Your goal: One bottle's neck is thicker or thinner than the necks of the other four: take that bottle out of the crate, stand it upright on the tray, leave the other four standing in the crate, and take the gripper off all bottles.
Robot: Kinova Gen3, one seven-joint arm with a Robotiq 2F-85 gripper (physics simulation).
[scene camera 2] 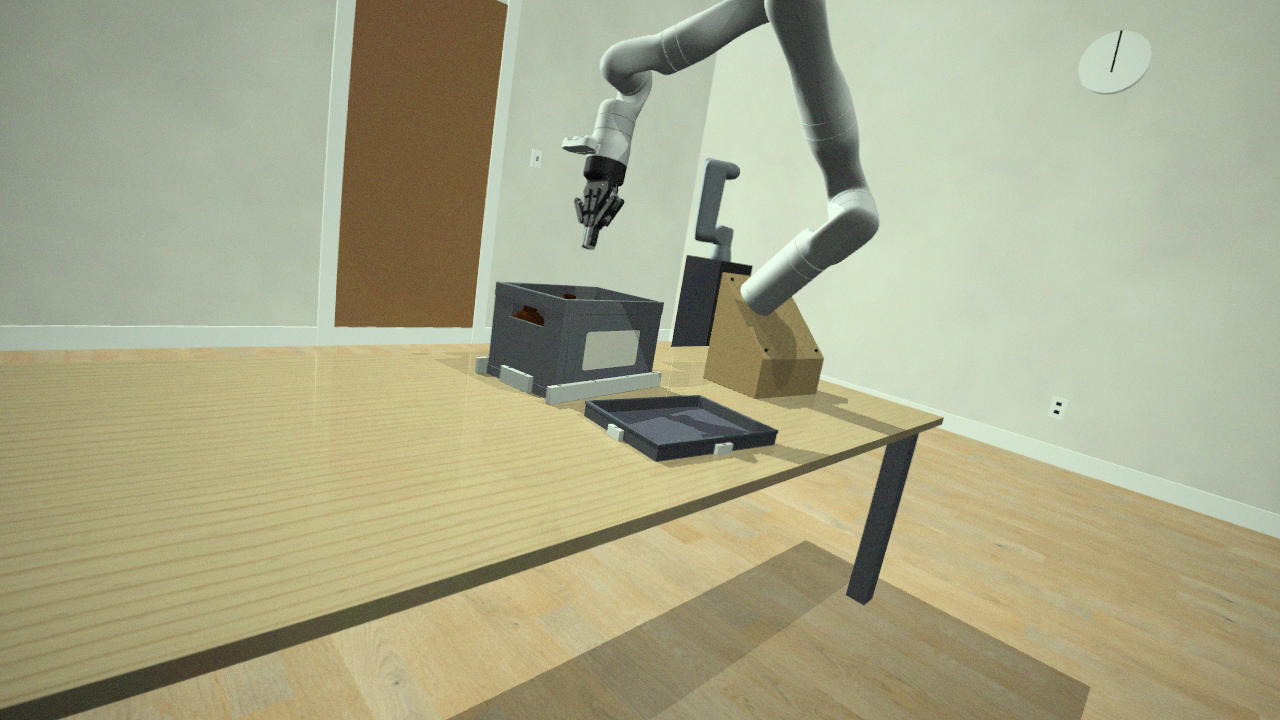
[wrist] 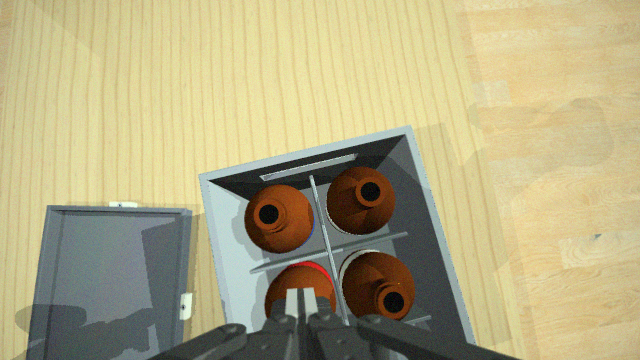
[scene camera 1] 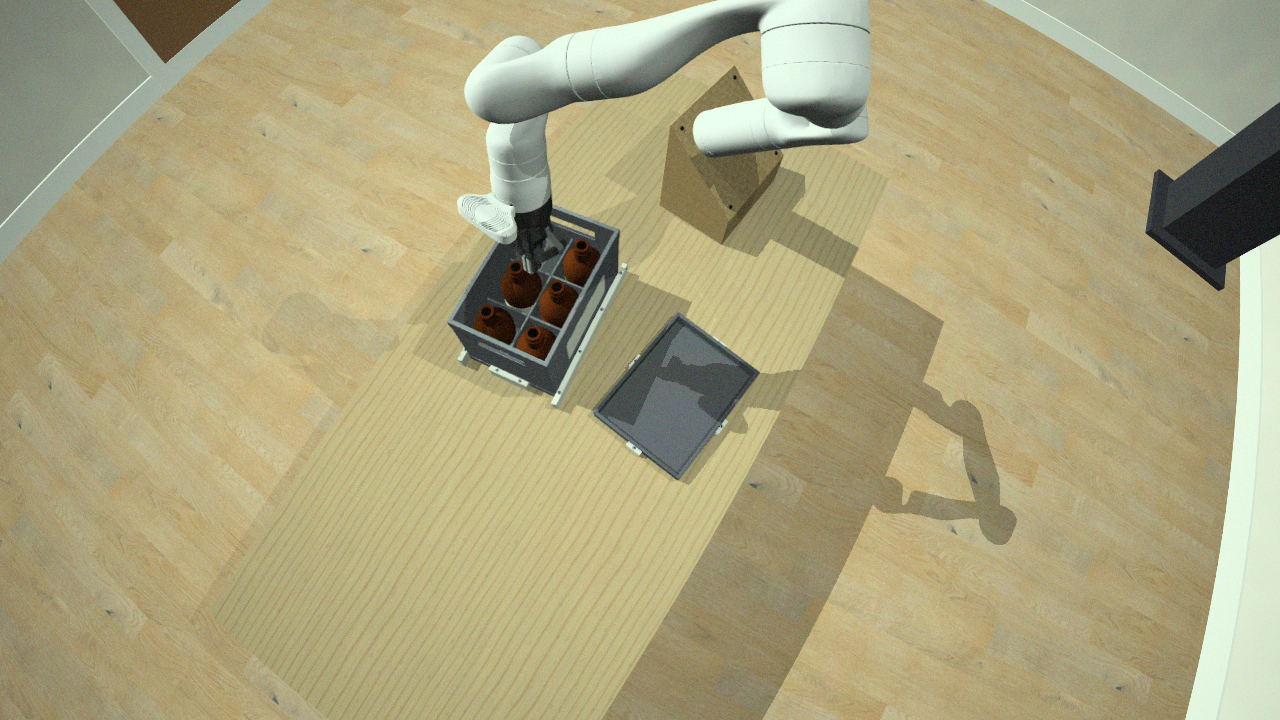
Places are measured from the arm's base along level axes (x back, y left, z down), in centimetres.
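Where they show: gripper, between the fingertips: [scene camera 2: 587,248] [wrist: 300,306] [scene camera 1: 532,269]; arm's base, origin of its link: [scene camera 2: 756,299] [scene camera 1: 711,134].
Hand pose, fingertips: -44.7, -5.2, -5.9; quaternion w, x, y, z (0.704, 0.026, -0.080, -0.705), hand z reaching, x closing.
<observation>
Each offset is from my fingertips to the top centre of the thing, as dx, dy, dz. "spot": to the spot under its first point.
Five brown bottles stand in the grey crate @[+2.5, -2.9, +8.4] [scene camera 1: 469,340] [scene camera 2: 537,358] [wrist: 305,151]. In the wrist view they are a blue-marked bottle @[-5.6, +3.2, +9.6] [scene camera 1: 536,342] [wrist: 279,220], a white-marked bottle @[-7.2, -5.6, +9.6] [scene camera 1: 493,324] [wrist: 350,212] at the handle end, a red-marked bottle @[+3.2, +1.2, +9.6] [scene camera 1: 557,304] [wrist: 280,287] partly behind the fingers, and another white-marked bottle @[+2.0, -7.0, +9.6] [scene camera 1: 520,286] [wrist: 375,272]. The fifth bottle @[+12.0, -0.4, +9.6] [scene camera 1: 580,264] is hidden there. I cannot tell whose neck differs. My gripper [scene camera 1: 531,266] [scene camera 2: 588,244] [wrist: 300,306] is shut and empty, well above the crate. The grey tray @[spot: +0.1, +26.1, +25.4] [scene camera 1: 662,411] [scene camera 2: 666,428] [wrist: 100,260] holds no bottle.
White strips @[spot: +3.6, +7.3, +23.0] [scene camera 1: 590,335] [scene camera 2: 604,387] line the crate's base on the table. Small white blocks [scene camera 1: 633,448] [scene camera 2: 614,433] [wrist: 186,306] sit against the tray. The arm's wooden wedge base [scene camera 1: 693,192] [scene camera 2: 738,349] stands behind the crate and tray.
</observation>
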